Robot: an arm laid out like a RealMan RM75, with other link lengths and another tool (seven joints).
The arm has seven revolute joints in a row. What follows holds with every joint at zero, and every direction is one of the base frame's.
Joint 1 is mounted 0.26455 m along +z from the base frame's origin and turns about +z.
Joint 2 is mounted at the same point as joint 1 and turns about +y.
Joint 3 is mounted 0.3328 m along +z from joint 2 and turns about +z.
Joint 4 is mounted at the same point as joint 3 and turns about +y.
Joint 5 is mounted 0.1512 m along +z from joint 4 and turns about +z.
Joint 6 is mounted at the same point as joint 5 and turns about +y.
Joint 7 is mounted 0.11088 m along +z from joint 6 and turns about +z.
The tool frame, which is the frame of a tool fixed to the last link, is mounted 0.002 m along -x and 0.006 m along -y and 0.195 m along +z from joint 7; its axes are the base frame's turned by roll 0, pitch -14 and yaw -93 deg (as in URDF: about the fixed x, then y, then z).
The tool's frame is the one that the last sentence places.
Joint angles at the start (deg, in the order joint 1, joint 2, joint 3, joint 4, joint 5, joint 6, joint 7):
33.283, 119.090, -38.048, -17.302, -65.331, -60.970, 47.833
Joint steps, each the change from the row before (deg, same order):
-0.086, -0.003, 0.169, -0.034, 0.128, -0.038, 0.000
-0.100, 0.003, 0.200, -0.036, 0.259, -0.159, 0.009
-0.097, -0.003, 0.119, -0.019, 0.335, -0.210, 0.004
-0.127, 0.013, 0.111, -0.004, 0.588, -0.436, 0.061
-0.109, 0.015, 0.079, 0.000, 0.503, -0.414, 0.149
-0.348, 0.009, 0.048, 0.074, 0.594, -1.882, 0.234
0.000, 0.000, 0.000, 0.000, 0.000, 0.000, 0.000
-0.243, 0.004, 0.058, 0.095, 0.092, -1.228, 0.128
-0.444, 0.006, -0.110, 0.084, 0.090, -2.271, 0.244
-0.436, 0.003, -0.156, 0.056, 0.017, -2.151, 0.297
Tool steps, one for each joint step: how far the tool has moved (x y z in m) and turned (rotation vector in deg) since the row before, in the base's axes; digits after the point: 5 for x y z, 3 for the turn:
0.00099, 0.00000, 0.00159, 0.240, 0.159, -0.147
0.00061, -0.00004, 0.00238, 0.359, 0.308, -0.095
0.00025, -0.00013, 0.00236, 0.351, 0.332, -0.031
-0.00051, -0.00035, 0.00344, 0.509, 0.630, 0.073
-0.00065, -0.00041, 0.00287, 0.398, 0.634, 0.087
-0.00558, -0.00362, 0.00429, 0.529, 1.164, 1.194
0.00000, 0.00000, 0.00000, 0.000, 0.000, 0.000
-0.00343, -0.00290, 0.00146, 0.141, 0.569, 0.808
-0.00715, -0.00578, 0.00181, 0.107, 0.853, 1.674
-0.00676, -0.00591, 0.00136, 0.004, 0.785, 1.614

